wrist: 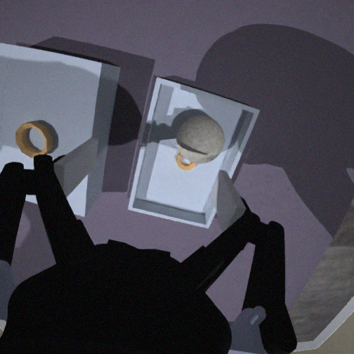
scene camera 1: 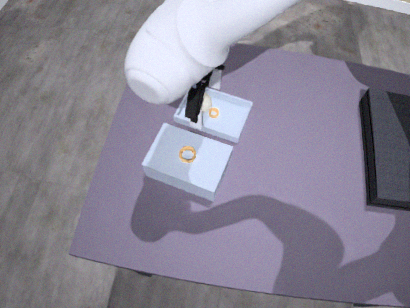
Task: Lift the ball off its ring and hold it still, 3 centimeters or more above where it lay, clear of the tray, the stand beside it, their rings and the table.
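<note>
The pale, round ball is in the light blue tray, towards one end. An orange ring shows on the tray floor close beside the ball; what lies directly under the ball is hidden. My gripper is open and empty, over the tray. In the scene view a black finger partly covers the ball. In the wrist view the ball appears beyond the fingertips, nearer the right finger than the left. How high the fingertips are above the ball is hard to tell.
The taller light blue stand is beside the tray across a narrow gap, with a larger orange ring on top. A black box-like object is at the right of the purple table.
</note>
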